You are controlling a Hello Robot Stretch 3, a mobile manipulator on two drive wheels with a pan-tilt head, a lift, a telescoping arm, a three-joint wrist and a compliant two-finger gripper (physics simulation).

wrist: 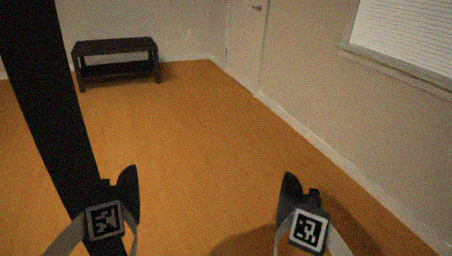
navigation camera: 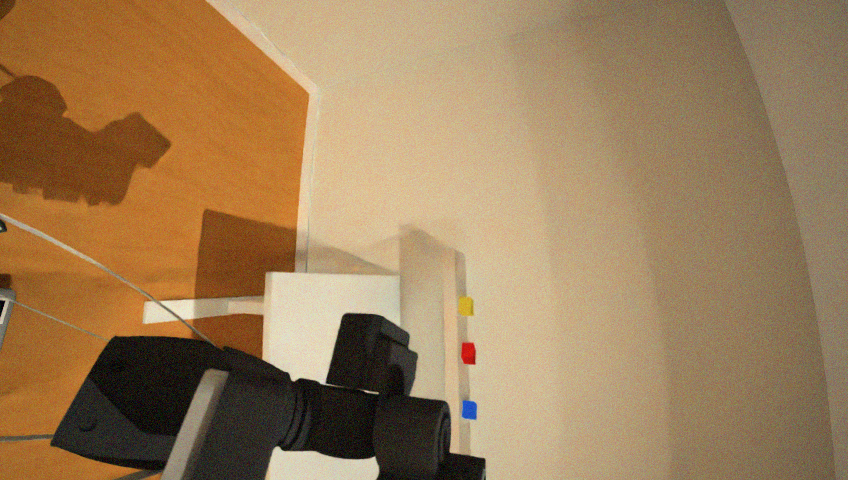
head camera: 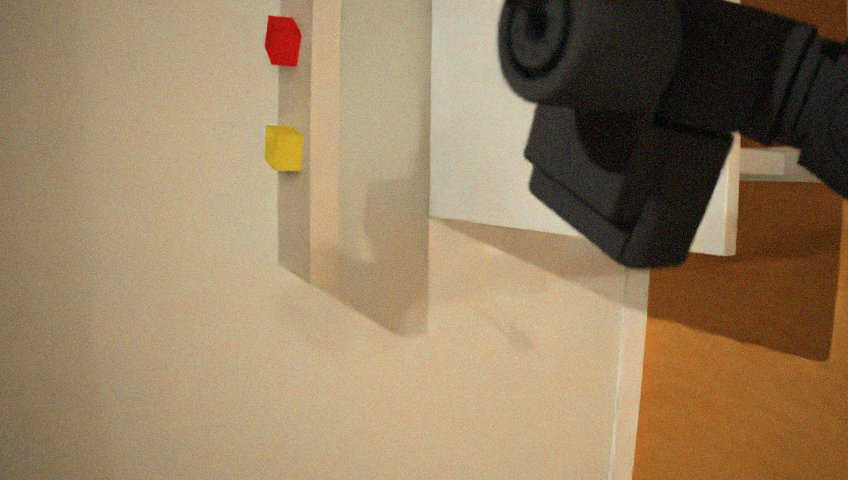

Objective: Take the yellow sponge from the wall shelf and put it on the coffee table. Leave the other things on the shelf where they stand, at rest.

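Places are measured from the robot's base along level axes (x ahead, y left, z up), in millimetres.
Pixels of known places: gripper, between the fingertips: (wrist: 210, 188).
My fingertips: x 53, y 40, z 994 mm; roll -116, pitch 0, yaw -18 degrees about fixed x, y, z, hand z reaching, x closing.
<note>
Ahead of a thing's pixels: the offset from my fingertips to its top centre. "pt": to the spot under its first point. Level surfaces: height alone.
The yellow sponge {5 mm back, 1133 mm right, 106 mm up} (head camera: 283, 148) (navigation camera: 465, 306) is a small yellow block on the wall shelf (head camera: 325, 178) (navigation camera: 453, 356), near one end. A red block {199 mm back, 1172 mm right, 106 mm up} (head camera: 283, 41) (navigation camera: 468, 353) stands beside it, and a blue block {426 mm back, 1179 mm right, 106 mm up} (navigation camera: 469, 409) stands farther along the shelf. My gripper (wrist: 210, 188) is open, with bare orange floor showing between its fingers. Its fingers do not show in the head or navigation view, so its distance from the sponge is unclear. A dark low table {543 mm down} (wrist: 115, 46) with a lower shelf, which looks like the coffee table, stands far off in the wrist view.
A white table (head camera: 476, 148) (navigation camera: 333, 291) stands below the wall shelf. My black wrist (head camera: 618, 59) (navigation camera: 345, 419) overlaps it in the head and navigation views. A door (wrist: 245, 45) and a window with blinds {pt 1279 mm ahead, 721 mm left, 5 mm down} (wrist: 410, 35) show in the wrist view.
</note>
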